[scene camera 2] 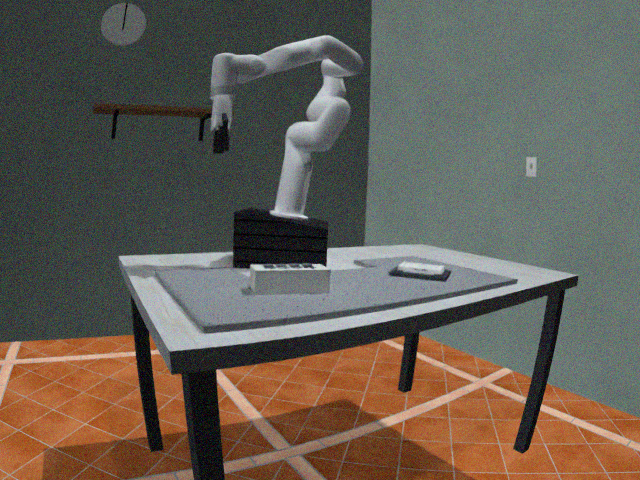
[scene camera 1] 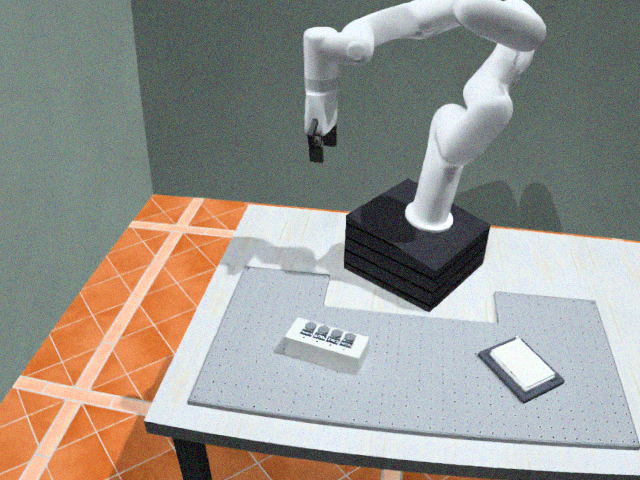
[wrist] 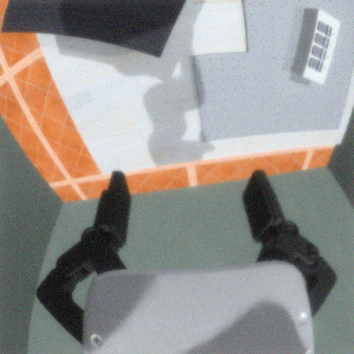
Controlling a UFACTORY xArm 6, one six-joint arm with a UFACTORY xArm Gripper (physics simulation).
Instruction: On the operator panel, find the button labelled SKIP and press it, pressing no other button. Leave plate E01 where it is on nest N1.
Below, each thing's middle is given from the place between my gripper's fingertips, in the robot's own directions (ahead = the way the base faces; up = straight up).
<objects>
My hand is 31 cm short of the operator panel (scene camera 1: 339,354), 29 cm above it and 13 cm to the right of it. From my hand the other things lie so: dark nest N1 (scene camera 1: 493,365): 54 cm to the left, 32 cm below, 21 cm ahead; then white plate E01 (scene camera 1: 521,364): 54 cm to the left, 30 cm below, 21 cm ahead.
</objects>
